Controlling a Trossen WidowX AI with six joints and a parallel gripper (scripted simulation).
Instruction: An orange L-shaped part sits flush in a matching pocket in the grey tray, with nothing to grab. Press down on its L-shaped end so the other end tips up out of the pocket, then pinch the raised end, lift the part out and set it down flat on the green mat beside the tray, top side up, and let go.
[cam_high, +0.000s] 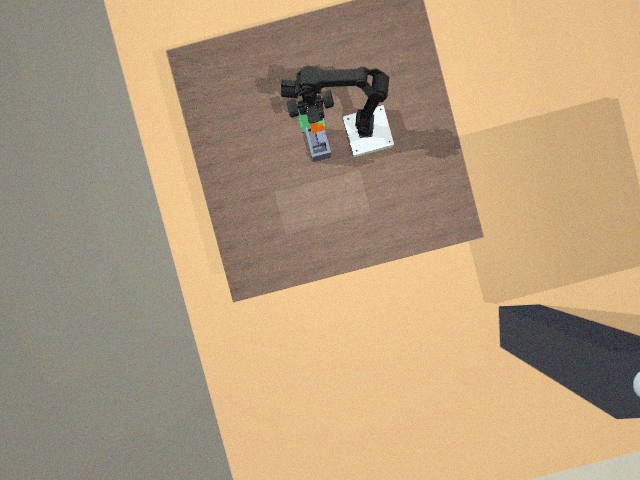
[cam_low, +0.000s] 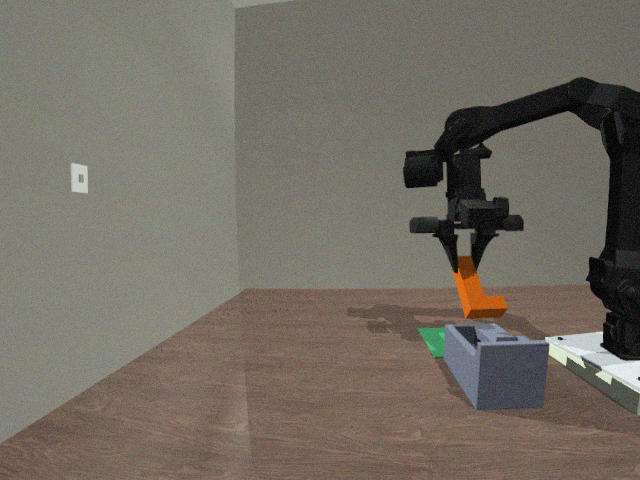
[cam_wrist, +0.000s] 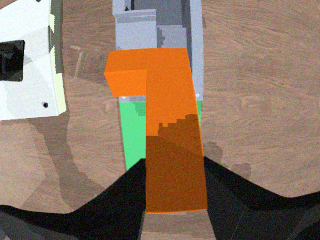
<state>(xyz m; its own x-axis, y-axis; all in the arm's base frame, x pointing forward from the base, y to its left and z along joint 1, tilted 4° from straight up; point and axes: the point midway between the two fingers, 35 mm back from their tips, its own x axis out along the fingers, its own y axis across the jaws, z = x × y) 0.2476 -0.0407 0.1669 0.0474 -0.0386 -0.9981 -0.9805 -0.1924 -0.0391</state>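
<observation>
Right now my gripper tip is 17 cm above the green mat, 6 cm to the left of it and 1 cm short of it. From my gripper tip the other things lie so: orange L-shaped part 3 cm to the left, 3 cm below, 2 cm behind.
</observation>
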